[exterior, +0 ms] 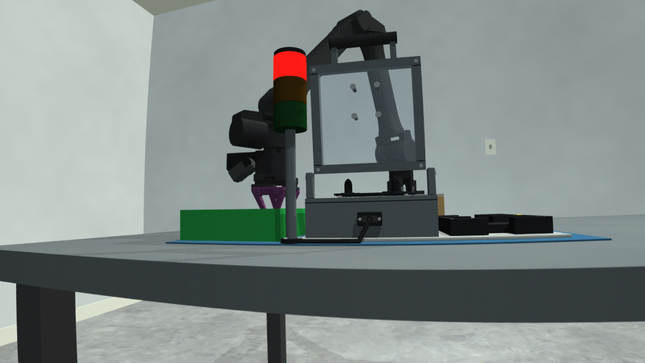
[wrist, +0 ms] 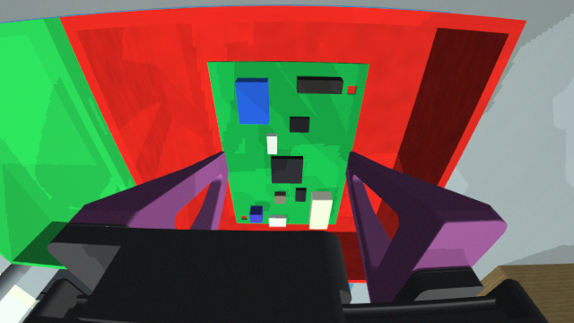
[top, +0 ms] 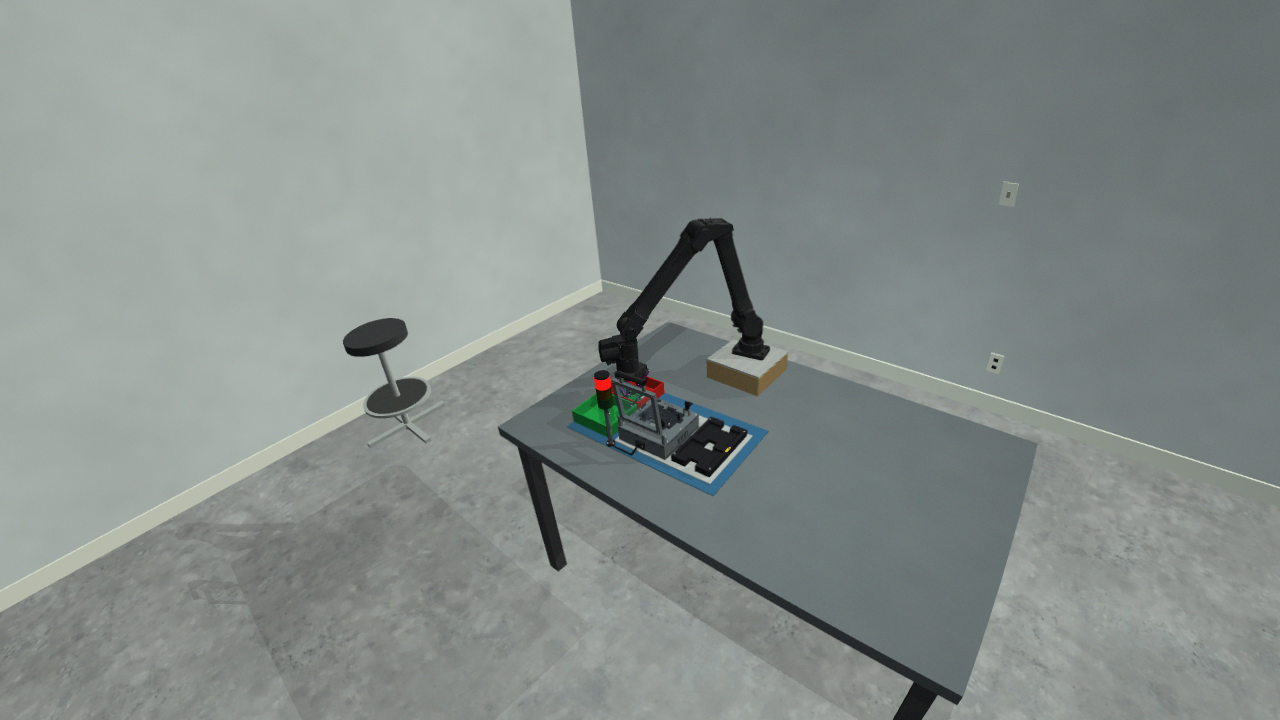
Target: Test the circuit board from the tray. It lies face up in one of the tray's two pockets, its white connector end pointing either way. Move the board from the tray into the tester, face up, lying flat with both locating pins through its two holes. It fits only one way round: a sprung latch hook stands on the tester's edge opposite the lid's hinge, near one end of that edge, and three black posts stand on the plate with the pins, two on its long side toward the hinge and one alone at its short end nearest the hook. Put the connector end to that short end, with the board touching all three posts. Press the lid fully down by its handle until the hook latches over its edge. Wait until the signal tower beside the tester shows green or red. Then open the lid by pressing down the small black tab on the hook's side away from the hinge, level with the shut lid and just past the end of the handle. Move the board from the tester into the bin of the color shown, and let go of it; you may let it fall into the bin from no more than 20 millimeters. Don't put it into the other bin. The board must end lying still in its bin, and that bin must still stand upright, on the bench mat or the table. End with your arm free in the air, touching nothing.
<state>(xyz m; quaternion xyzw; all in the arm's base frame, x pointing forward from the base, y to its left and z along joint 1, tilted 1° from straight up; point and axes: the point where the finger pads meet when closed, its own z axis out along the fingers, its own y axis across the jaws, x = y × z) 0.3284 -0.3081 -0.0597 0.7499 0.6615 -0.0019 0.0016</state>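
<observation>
The red bin lies 1 cm below my hand. Also, from my hand: green circuit board: right at my hand; green bin: 15 cm ahead, 2 cm to the right, 1 cm below; black tester plate: 14 cm ahead, 19 cm to the left, 5 cm above.
</observation>
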